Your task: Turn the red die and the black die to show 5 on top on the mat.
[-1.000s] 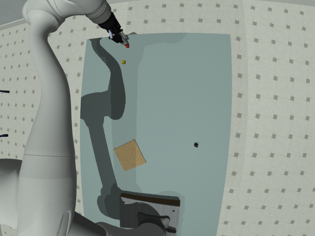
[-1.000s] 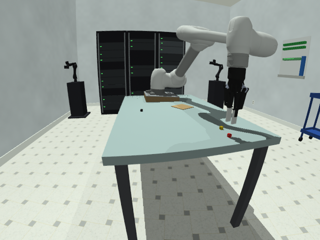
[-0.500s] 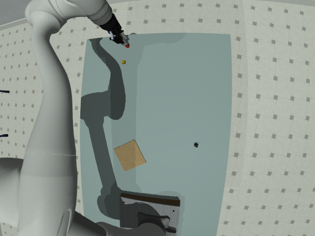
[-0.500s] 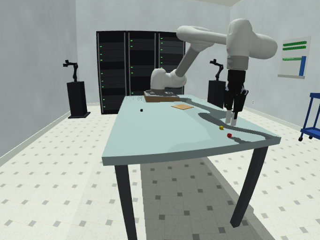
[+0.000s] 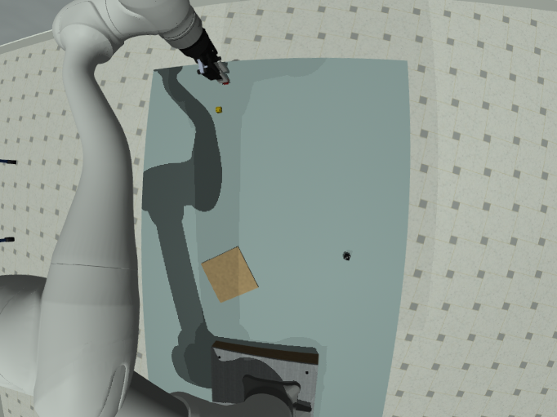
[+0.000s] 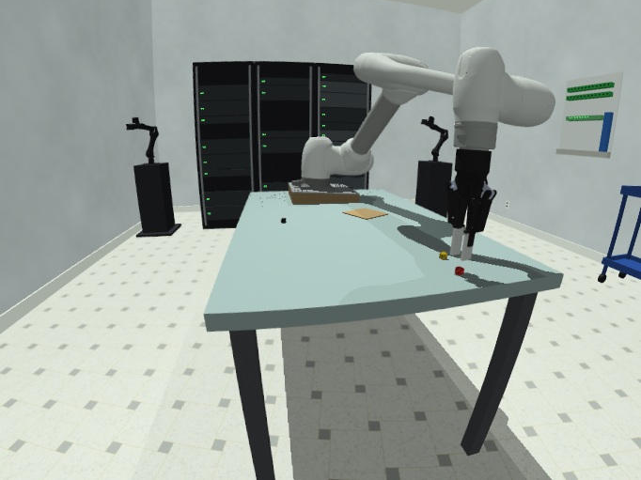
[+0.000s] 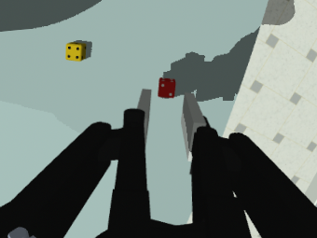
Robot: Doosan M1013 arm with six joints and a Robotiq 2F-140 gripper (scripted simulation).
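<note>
My hand is 70 mm above the red die and 10 mm to the right of it. Also, from my hand: black die (530 mm behind, 380 mm to the right, 70 mm below); then tan mat (610 mm behind, 80 mm below, 30 mm to the right); then yellow die (100 mm behind, 70 mm below, 20 mm to the left).
</note>
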